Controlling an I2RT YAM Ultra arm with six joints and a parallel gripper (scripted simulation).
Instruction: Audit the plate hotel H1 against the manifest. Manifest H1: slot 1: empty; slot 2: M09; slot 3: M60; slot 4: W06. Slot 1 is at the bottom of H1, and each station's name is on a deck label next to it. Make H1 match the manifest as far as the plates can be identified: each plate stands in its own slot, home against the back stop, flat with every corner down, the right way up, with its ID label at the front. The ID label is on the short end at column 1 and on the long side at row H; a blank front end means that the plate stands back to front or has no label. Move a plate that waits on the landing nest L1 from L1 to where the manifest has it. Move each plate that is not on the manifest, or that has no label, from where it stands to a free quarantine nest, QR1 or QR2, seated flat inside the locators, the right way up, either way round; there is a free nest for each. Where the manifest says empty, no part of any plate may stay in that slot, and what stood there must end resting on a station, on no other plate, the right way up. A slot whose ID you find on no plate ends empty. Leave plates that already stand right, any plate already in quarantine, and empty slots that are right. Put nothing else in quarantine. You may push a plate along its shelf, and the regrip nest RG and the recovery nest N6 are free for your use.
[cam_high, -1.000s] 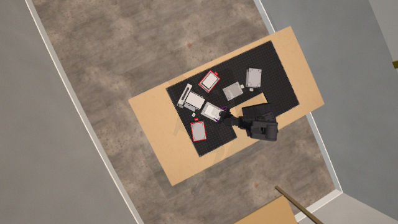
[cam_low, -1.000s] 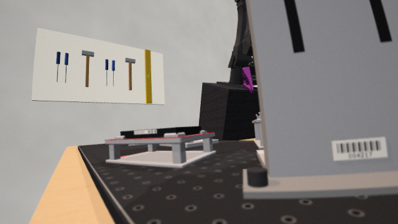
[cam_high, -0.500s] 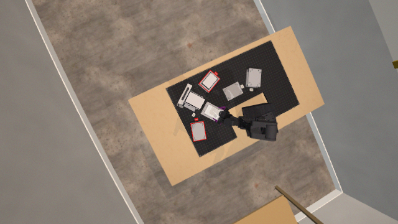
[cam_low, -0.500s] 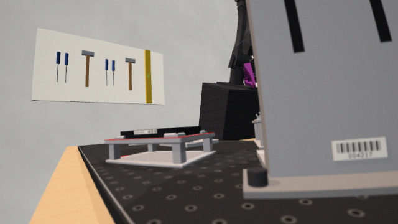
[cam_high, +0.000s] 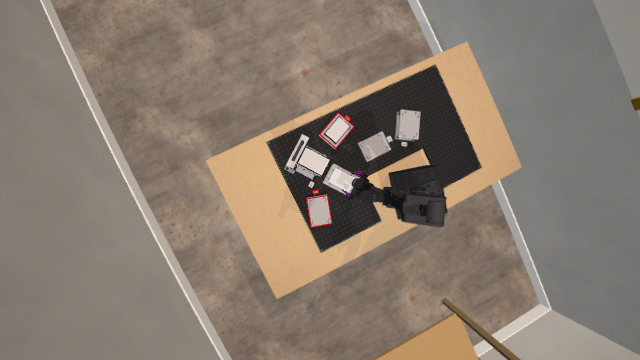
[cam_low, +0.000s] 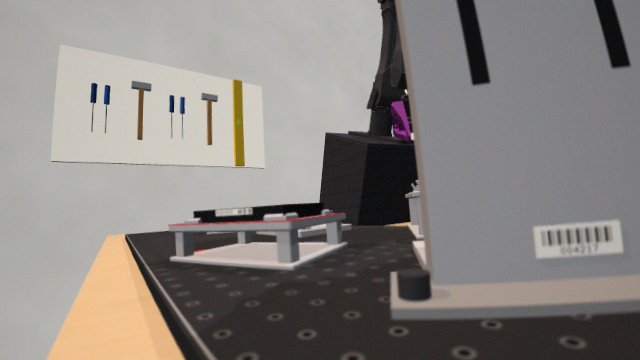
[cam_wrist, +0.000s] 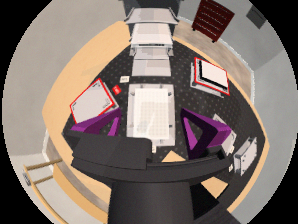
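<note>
Right now my hand is 8 cm above the white well plate, 1 cm to the right of it and 1 cm short of it. Also, from my hand: plate hotel H1: 21 cm ahead, 18 cm to the left; red-rimmed nest: 19 cm to the left, 11 cm below, 10 cm behind; black-sided plate: 27 cm ahead, 10 cm below, 8 cm to the right.
</note>
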